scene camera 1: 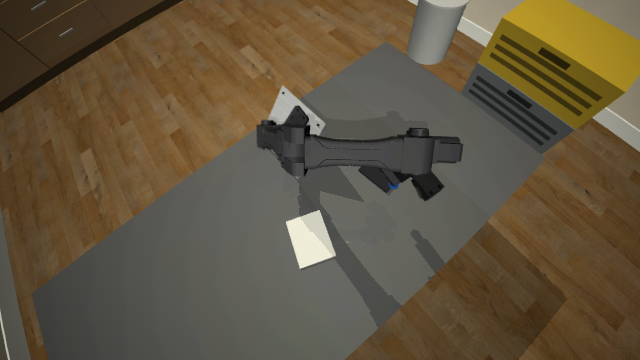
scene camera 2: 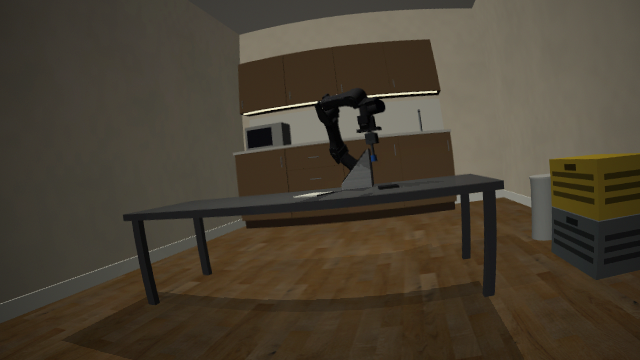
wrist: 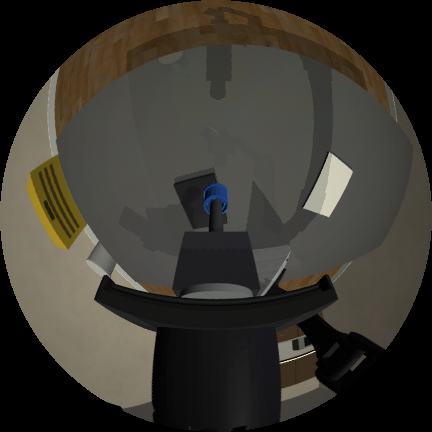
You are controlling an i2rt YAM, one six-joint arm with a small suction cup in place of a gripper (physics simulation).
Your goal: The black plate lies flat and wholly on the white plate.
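Seen in the pictures: hand at its tool point: [scene camera 2: 374, 161] [wrist: 215, 193]; arm's base at its link origin: [scene camera 2: 356, 166] [wrist: 268, 291].
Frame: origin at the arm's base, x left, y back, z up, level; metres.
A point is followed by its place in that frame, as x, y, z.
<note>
The black plate [scene camera 1: 374, 180] @[0.155, -0.287, -0.097] [scene camera 2: 388, 186] @[0.200, -0.338, -0.098] [wrist: 191, 205] @[0.215, -0.273, -0.097] lies flat on the table, partly hidden by the arm in scene camera 1. The white plate [scene camera 1: 311, 240] @[-0.143, -0.329, -0.101] [scene camera 2: 311, 194] @[-0.151, -0.341, -0.101] [wrist: 328, 185] @[-0.131, -0.328, -0.101] lies flat on the table, apart from the black plate. My gripper, the blue suction cup [scene camera 1: 393, 186] @[0.151, -0.362, 0.018] [scene camera 2: 374, 158] [wrist: 216, 196] @[0.151, -0.362, 0.018], is open with nothing on it. It hangs well above the table. In the wrist view it overlaps the right edge of the black plate, and the white plate is farther right.
The tilted light grey mounting plate [scene camera 1: 281, 105] @[0.030, 0.087, 0.042] [scene camera 2: 361, 175] @[0.042, -0.104, -0.045] [wrist: 272, 262] @[0.005, -0.108, -0.048] of the arm stands on the table [scene camera 1: 150, 260] @[-0.652, -0.061, -0.107] [scene camera 2: 225, 204] @[-0.536, -0.469, -0.107]. Yellow and grey crates [scene camera 1: 565, 60] [scene camera 2: 575, 190] and a grey bin [scene camera 1: 435, 32] [scene camera 2: 541, 207] stand on the floor beyond the table.
</note>
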